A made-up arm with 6 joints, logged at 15 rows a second.
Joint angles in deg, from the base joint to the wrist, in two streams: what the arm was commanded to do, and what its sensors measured. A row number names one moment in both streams.
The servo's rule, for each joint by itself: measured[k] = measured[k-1] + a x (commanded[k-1-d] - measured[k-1]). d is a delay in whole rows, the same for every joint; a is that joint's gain. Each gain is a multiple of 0.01, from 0.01 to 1. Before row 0 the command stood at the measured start. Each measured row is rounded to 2 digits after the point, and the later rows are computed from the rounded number. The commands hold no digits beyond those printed.
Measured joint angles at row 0: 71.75, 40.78, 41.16, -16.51, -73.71, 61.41
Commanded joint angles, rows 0 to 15: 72.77, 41.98, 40.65, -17.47, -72.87, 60.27; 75.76, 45.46, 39.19, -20.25, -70.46, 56.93; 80.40, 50.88, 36.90, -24.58, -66.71, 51.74; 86.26, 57.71, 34.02, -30.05, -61.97, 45.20; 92.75, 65.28, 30.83, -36.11, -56.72, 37.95; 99.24, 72.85, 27.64, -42.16, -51.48, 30.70; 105.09, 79.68, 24.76, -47.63, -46.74, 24.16; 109.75, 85.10, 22.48, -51.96, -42.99, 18.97; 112.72, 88.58, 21.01, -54.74, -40.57, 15.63; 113.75, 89.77, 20.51, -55.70, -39.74, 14.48; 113.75, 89.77, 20.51, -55.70, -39.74, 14.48; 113.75, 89.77, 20.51, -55.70, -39.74, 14.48; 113.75, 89.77, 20.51, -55.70, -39.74, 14.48; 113.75, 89.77, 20.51, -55.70, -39.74, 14.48; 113.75, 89.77, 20.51, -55.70, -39.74, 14.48; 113.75, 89.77, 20.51, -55.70, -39.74, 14.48
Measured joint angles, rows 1 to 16: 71.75, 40.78, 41.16, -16.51, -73.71, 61.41; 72.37, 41.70, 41.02, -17.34, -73.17, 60.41; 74.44, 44.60, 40.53, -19.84, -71.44, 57.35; 78.08, 49.44, 39.55, -23.92, -68.41, 52.41; 83.07, 55.81, 38.06, -29.19, -64.29, 46.07; 88.97, 63.10, 36.11, -35.14, -59.45, 38.92; 95.23, 70.61, 33.82, -41.18, -54.35, 31.69; 101.24, 77.59, 31.37, -46.73, -49.48, 25.06; 106.43, 83.37, 28.97, -51.23, -45.33, 19.70; 110.27, 87.38, 26.82, -54.25, -42.28, 16.12; 112.39, 89.22, 25.12, -55.50, -40.65, 14.68; 113.22, 89.64, 23.88, -55.67, -40.07, 14.50; 113.54, 89.74, 22.97, -55.70, -39.86, 14.48; 113.67, 89.76, 22.31, -55.70, -39.78, 14.48; 113.72, 89.77, 21.82, -55.70, -39.75, 14.48; 113.74, 89.77, 21.47, -55.70, -39.74, 14.48
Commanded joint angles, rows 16 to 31: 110.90, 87.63, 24.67, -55.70, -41.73, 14.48; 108.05, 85.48, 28.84, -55.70, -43.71, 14.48; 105.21, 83.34, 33.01, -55.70, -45.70, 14.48; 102.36, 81.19, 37.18, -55.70, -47.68, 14.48; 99.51, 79.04, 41.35, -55.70, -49.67, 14.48; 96.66, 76.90, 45.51, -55.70, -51.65, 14.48; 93.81, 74.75, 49.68, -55.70, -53.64, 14.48; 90.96, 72.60, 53.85, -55.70, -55.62, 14.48; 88.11, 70.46, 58.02, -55.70, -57.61, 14.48; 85.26, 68.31, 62.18, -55.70, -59.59, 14.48; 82.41, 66.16, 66.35, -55.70, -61.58, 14.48; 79.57, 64.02, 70.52, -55.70, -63.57, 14.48; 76.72, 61.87, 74.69, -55.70, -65.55, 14.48; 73.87, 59.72, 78.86, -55.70, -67.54, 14.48; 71.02, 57.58, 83.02, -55.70, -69.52, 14.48; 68.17, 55.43, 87.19, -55.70, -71.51, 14.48
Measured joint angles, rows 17 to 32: 113.75, 89.77, 21.21, -55.70, -39.74, 14.48; 112.01, 88.12, 22.14, -55.70, -41.01, 14.48; 109.59, 86.09, 23.95, -55.70, -42.74, 14.48; 106.92, 83.97, 26.40, -55.70, -44.63, 14.48; 104.14, 81.83, 29.31, -55.70, -46.58, 14.48; 101.32, 79.68, 32.56, -55.70, -48.56, 14.48; 98.48, 77.54, 36.06, -55.70, -50.54, 14.48; 95.63, 75.39, 39.74, -55.70, -52.52, 14.48; 92.78, 73.24, 43.55, -55.70, -54.50, 14.48; 89.93, 71.10, 47.46, -55.70, -56.49, 14.48; 87.08, 68.95, 51.43, -55.70, -58.47, 14.48; 84.23, 66.80, 55.46, -55.70, -60.46, 14.48; 81.39, 64.66, 59.53, -55.70, -62.45, 14.48; 78.54, 62.51, 63.62, -55.70, -64.43, 14.48; 75.69, 60.36, 67.73, -55.70, -66.42, 14.48; 72.84, 58.22, 71.86, -55.70, -68.40, 14.48
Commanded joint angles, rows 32 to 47: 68.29, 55.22, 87.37, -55.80, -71.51, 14.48; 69.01, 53.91, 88.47, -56.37, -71.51, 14.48; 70.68, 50.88, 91.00, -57.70, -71.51, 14.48; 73.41, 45.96, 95.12, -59.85, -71.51, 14.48; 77.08, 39.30, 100.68, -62.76, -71.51, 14.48; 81.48, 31.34, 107.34, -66.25, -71.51, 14.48; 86.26, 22.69, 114.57, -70.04, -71.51, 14.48; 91.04, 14.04, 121.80, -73.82, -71.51, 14.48; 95.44, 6.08, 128.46, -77.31, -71.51, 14.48; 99.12, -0.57, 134.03, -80.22, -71.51, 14.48; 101.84, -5.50, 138.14, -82.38, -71.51, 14.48; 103.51, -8.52, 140.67, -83.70, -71.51, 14.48; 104.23, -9.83, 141.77, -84.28, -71.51, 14.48; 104.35, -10.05, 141.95, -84.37, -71.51, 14.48; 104.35, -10.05, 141.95, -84.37, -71.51, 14.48; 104.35, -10.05, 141.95, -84.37, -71.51, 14.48
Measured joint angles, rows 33 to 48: 69.99, 56.07, 76.00, -55.70, -70.39, 14.48; 68.95, 55.42, 79.07, -55.79, -71.11, 14.48; 68.99, 54.26, 81.61, -56.29, -71.37, 14.48; 70.02, 51.66, 84.15, -57.50, -71.46, 14.48; 72.09, 47.27, 87.11, -59.52, -71.49, 14.48; 75.13, 41.13, 90.77, -62.31, -71.50, 14.48; 79.00, 33.59, 95.24, -65.70, -71.51, 14.48; 83.43, 25.20, 100.46, -69.43, -71.51, 14.48; 88.07, 16.61, 106.22, -73.21, -71.51, 14.48; 92.57, 8.50, 112.22, -76.74, -71.51, 14.48; 96.57, 1.52, 118.11, -79.73, -71.51, 14.48; 99.78, -3.89, 123.52, -82.01, -71.51, 14.48; 102.06, -7.46, 128.15, -83.46, -71.51, 14.48; 103.38, -9.28, 131.83, -84.17, -71.51, 14.48; 103.97, -9.87, 134.56, -84.34, -71.51, 14.48; 104.20, -10.01, 136.56, -84.37, -71.51, 14.48
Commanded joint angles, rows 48 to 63: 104.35, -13.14, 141.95, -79.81, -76.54, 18.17; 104.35, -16.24, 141.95, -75.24, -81.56, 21.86; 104.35, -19.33, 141.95, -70.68, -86.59, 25.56; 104.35, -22.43, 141.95, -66.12, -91.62, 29.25; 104.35, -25.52, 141.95, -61.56, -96.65, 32.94; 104.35, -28.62, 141.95, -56.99, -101.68, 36.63; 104.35, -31.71, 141.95, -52.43, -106.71, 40.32; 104.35, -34.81, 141.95, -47.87, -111.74, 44.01; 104.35, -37.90, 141.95, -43.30, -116.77, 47.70; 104.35, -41.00, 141.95, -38.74, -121.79, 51.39; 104.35, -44.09, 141.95, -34.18, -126.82, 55.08; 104.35, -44.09, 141.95, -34.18, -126.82, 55.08; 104.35, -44.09, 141.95, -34.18, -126.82, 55.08; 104.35, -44.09, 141.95, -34.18, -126.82, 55.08; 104.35, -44.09, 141.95, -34.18, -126.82, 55.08; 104.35, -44.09, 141.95, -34.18, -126.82, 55.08
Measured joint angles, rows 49 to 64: 104.29, -10.04, 138.02, -84.37, -71.51, 14.48; 104.33, -12.43, 139.08, -80.45, -74.73, 17.73; 104.34, -15.36, 139.85, -75.97, -79.10, 21.36; 104.35, -18.42, 140.42, -71.42, -83.89, 25.06; 104.35, -21.51, 140.83, -66.86, -88.84, 28.75; 104.35, -24.60, 141.13, -62.30, -93.84, 32.44; 104.35, -27.70, 141.35, -57.73, -98.86, 36.13; 104.35, -30.79, 141.51, -53.17, -103.88, 39.82; 104.35, -33.89, 141.63, -48.61, -108.91, 43.51; 104.35, -36.98, 141.72, -44.04, -113.94, 47.20; 104.35, -40.08, 141.78, -39.48, -118.96, 50.89; 104.35, -43.17, 141.83, -34.92, -123.99, 54.58; 104.35, -43.88, 141.86, -34.28, -125.80, 55.02; 104.35, -44.04, 141.88, -34.19, -126.45, 55.07; 104.35, -44.08, 141.90, -34.18, -126.69, 55.08; 104.35, -44.09, 141.91, -34.18, -126.77, 55.08
